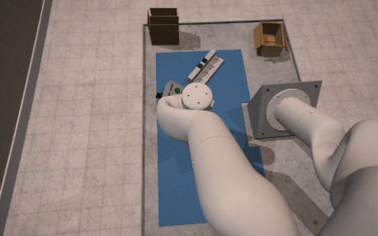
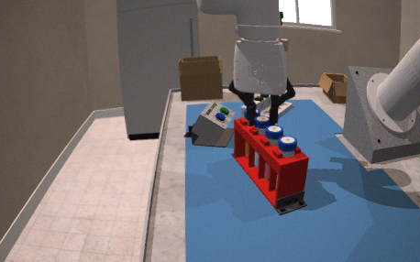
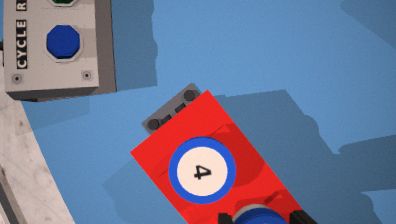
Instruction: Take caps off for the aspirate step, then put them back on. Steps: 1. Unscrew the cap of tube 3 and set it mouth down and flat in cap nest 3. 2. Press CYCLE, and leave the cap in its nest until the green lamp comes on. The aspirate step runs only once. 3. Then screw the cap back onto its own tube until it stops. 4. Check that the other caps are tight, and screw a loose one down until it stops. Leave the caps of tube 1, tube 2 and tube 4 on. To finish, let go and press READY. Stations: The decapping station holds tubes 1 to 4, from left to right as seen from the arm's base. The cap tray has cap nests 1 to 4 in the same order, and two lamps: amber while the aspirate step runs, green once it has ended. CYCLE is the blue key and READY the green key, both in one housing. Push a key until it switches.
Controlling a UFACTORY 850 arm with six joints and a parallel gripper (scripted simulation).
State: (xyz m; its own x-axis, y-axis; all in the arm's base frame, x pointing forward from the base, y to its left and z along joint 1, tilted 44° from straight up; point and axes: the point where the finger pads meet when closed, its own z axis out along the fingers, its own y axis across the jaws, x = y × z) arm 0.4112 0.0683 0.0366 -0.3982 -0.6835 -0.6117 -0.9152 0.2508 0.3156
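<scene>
My gripper is now 10 mm above the blue cap. Round my hand: blue key (70 mm ahead, 170 mm to the right, 60 mm below); grey key housing (80 mm ahead, 190 mm to the right, 80 mm below); cap marked 4 (10 mm ahead, 50 mm to the right, 10 mm below).
</scene>
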